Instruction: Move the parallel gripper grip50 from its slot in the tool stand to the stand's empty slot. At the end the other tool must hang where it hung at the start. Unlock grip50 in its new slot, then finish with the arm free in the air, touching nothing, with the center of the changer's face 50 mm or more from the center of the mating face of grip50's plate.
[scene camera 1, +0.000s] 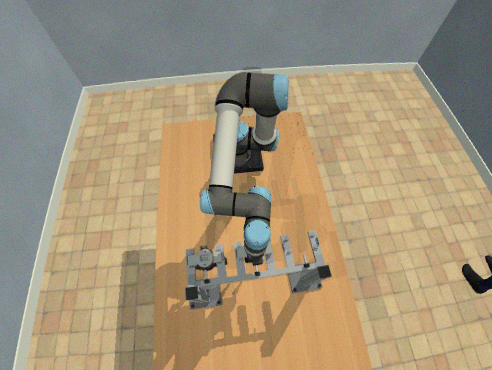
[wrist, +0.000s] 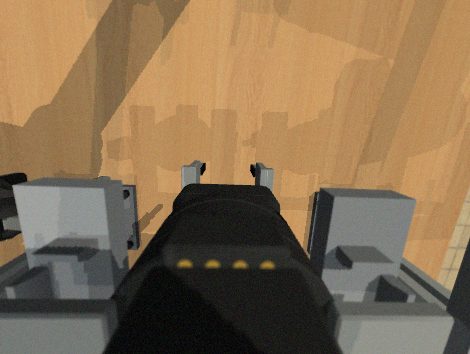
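Seen in the pictures: arm's base, link origin: (scene camera 1: 237, 155).
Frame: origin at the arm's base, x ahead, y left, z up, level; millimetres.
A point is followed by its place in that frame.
The parallel gripper grip50 (scene camera 1: 254, 260) (wrist: 227, 172) hangs under the arm's wrist, between the two arms of the stand's middle slot. Its two fingers are apart, with bare table showing between them. In the wrist view its black body lies between the two grey slot arms, and grey plate wings show at the bottom left and right, over the arms. Whether the plate rests on them cannot be told. The changer's joint is hidden. The tool stand (scene camera 1: 272, 273) @[x 687, y -27, z 245 mm] (wrist: 67, 210) @[x 554, y -121, z 245 mm] has three slots. The other tool (scene camera 1: 204, 259) @[x 581, y -253, z 251 mm] (wrist: 10, 210) @[x 573, y -210, z 183 mm] hangs in the left slot. The right slot holds no tool.
The stand's right slot arm (scene camera 1: 314, 246) @[x 634, y 154, z 245 mm] rises beside the middle slot, and a black end block (scene camera 1: 324, 271) @[x 731, y 146, z 279 mm] sits at the bar's right end. The stand's feet (scene camera 1: 306, 281) @[x 737, y 125, z 72 mm] are on the wooden table (scene camera 1: 280, 325) @[x 878, y -18, z -37 mm]. A person's feet (scene camera 1: 477, 280) show on the floor at the right.
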